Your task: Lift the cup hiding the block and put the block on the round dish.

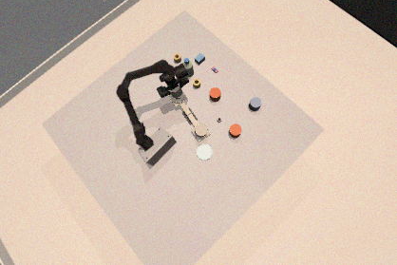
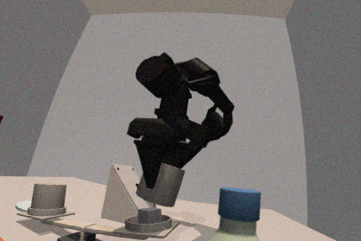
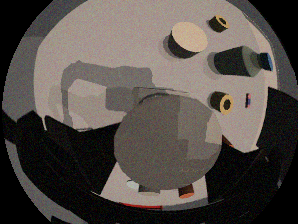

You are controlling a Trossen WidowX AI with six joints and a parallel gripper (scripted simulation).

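Now: the grey block 50 mm below my gripper tip and 10 mm to the right of it. Round my gripper tip: grey cup: 290 mm to the right, 80 mm below, 20 mm behind; blue cube: 280 mm ahead, 150 mm to the left, 120 mm below; tan cup: 160 mm to the left, 100 mm below, 40 mm ahead.
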